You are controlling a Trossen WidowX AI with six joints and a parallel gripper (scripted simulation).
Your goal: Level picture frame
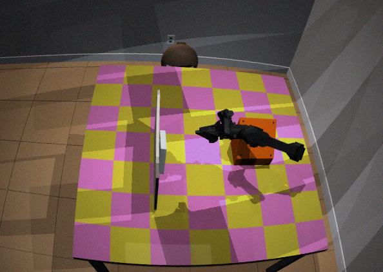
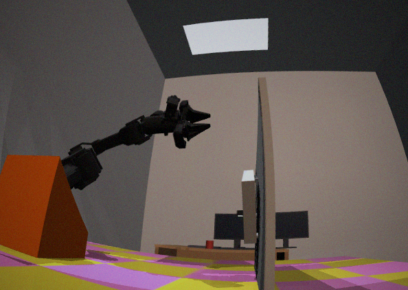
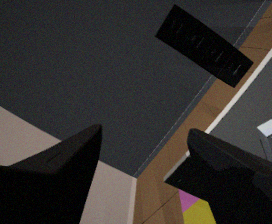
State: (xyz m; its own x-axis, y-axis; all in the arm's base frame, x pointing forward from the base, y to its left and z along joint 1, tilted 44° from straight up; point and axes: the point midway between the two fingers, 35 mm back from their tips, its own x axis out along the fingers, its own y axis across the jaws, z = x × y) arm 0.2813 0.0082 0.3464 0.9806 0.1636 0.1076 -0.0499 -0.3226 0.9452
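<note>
Now: gripper tip 260 mm above the picture frame, 130 mm short of it and 60 mm to the left of it. Also, from my gripper tip: thin upright wall panel 280 mm below, 140 mm ahead, 80 mm to the right.
</note>
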